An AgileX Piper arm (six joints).
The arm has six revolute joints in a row. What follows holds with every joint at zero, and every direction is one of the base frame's.
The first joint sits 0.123 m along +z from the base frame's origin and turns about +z.
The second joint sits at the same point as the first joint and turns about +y.
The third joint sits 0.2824 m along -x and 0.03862 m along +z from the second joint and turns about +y.
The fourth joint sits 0.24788 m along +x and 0.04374 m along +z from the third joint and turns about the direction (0.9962, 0, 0.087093).
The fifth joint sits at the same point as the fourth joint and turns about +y.
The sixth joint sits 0.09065 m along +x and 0.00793 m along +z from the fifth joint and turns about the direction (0.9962, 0, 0.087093).
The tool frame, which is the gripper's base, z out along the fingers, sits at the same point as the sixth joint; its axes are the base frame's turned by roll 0, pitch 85.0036 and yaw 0 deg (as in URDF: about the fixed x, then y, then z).
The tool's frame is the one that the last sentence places.
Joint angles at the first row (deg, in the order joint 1, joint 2, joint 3, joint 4, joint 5, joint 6):
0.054 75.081 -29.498 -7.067 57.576 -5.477
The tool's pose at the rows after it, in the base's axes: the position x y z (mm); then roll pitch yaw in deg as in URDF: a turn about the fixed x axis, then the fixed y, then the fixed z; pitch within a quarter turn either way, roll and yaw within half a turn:
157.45 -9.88 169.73 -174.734 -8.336 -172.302
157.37 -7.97 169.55 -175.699 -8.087 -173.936
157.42 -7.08 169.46 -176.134 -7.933 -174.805
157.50 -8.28 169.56 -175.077 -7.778 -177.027
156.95 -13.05 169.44 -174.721 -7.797 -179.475
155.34 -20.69 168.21 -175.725 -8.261 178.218
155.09 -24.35 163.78 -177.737 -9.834 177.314
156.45 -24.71 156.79 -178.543 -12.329 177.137
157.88 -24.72 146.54 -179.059 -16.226 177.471
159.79 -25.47 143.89 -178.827 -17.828 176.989
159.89 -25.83 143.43 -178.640 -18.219 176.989
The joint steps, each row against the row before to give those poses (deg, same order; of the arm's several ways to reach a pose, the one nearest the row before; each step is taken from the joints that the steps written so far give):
-0.001 0.001 -0.001 -0.464 -0.370 1.962
0.003 -0.002 0.001 1.432 -0.047 0.859
0.000 0.001 0.001 0.666 -0.071 0.508
-0.004 0.000 -0.002 -0.898 0.005 2.691
-1.598 0.001 0.048 -0.288 0.050 0.998
-3.308 0.184 0.184 1.009 0.001 -1.541
-2.318 1.409 0.127 2.012 -0.001 -2.472
-0.393 2.486 0.036 0.675 0.002 -0.539
0.000 3.689 0.027 0.140 0.197 -0.325
-0.043 1.519 -0.496 -0.257 0.580 0.571
-0.001 0.264 -0.070 -0.249 0.187 0.132

